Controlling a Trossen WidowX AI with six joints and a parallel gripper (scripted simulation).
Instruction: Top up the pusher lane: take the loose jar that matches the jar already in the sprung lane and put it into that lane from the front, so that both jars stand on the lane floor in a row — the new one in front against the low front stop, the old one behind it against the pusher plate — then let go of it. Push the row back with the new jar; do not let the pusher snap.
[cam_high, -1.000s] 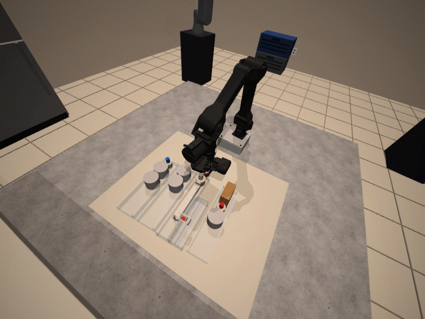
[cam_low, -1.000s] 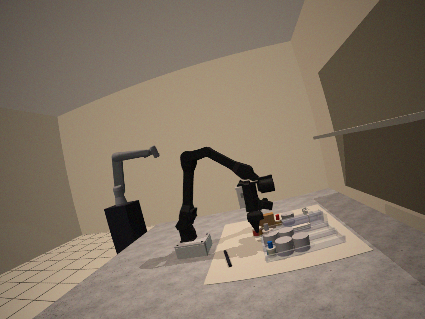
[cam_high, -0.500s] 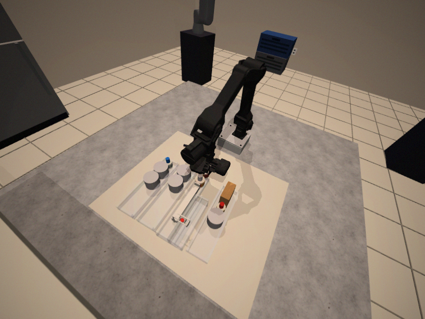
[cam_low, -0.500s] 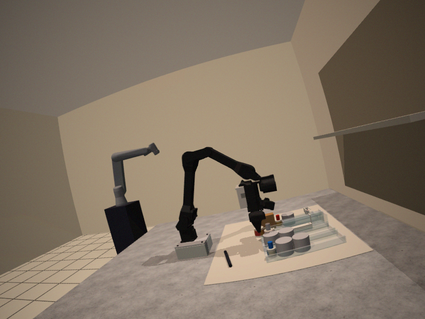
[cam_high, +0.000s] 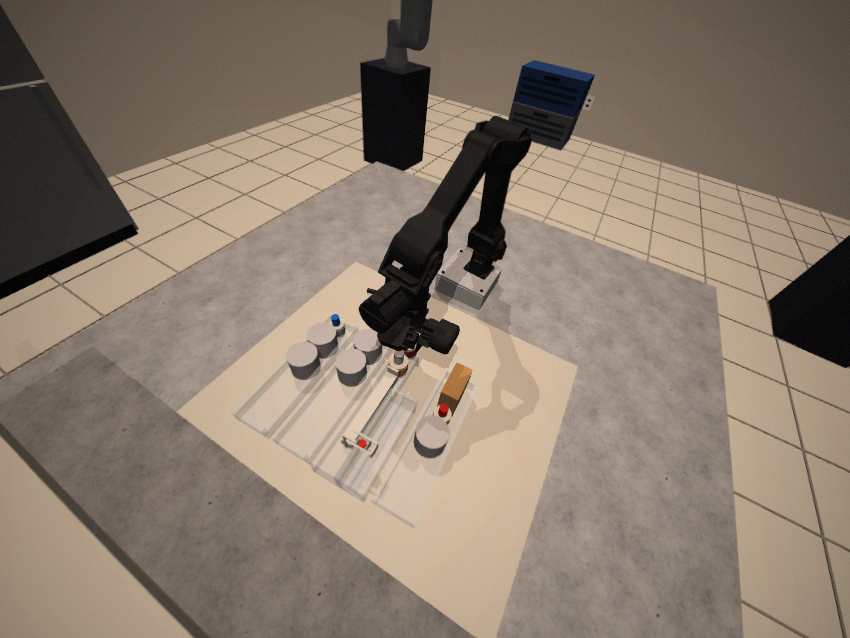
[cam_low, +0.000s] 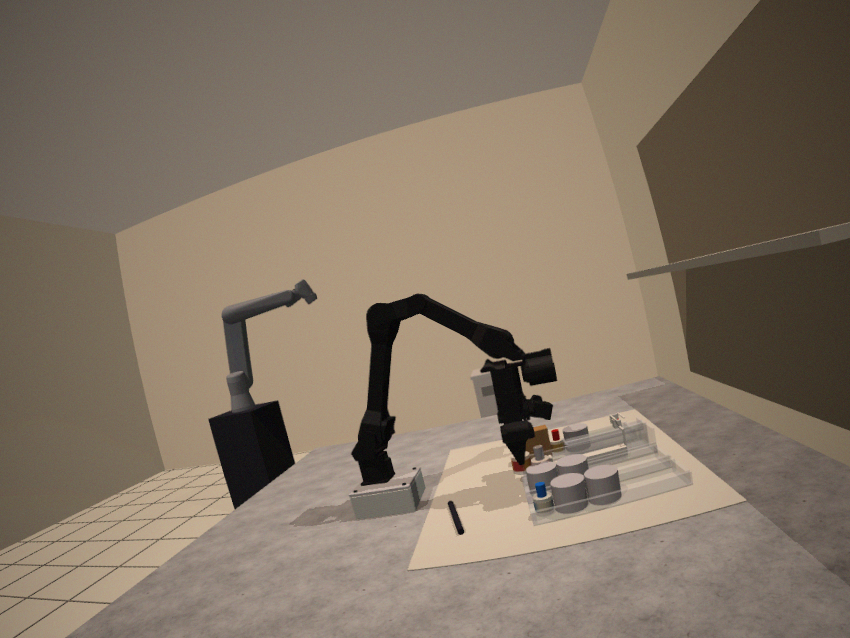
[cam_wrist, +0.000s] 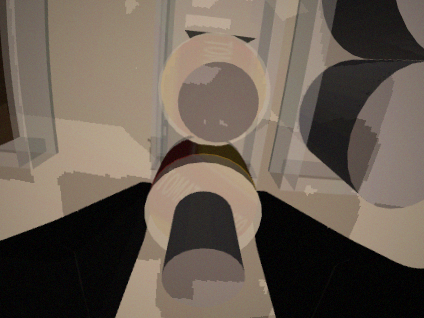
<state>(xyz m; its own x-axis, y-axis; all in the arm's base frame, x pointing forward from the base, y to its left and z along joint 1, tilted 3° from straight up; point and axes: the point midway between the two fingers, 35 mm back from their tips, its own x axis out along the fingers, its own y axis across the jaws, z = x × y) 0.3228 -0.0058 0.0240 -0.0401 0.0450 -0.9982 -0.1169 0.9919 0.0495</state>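
My gripper tip is now 3 cm short of the brown box, 13 cm to the right of it and 1 cm above it. Round my gripper tip: clear sprung lane 16 cm ahead, 4 cm to the left, 3 cm below; white pusher plate 14 cm ahead, 5 cm to the left; black pen 13 cm behind, 14 cm to the right, 4 cm below.
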